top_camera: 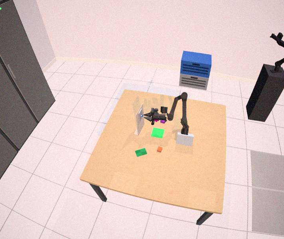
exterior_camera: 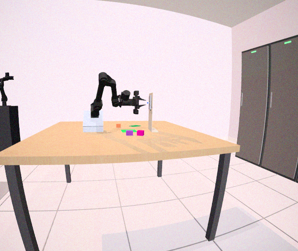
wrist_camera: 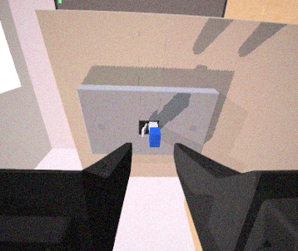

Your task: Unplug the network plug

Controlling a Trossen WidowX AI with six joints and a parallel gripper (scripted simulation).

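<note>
Now: gripper tip 30 mm short of the blue network plug. Also, from my gripper tip: bright green marked square (230 mm below, 140 mm behind); magenta cube (220 mm below, 180 mm to the right, 90 mm behind); upright panel (90 mm below, 50 mm ahead, 10 mm to the right).
</note>
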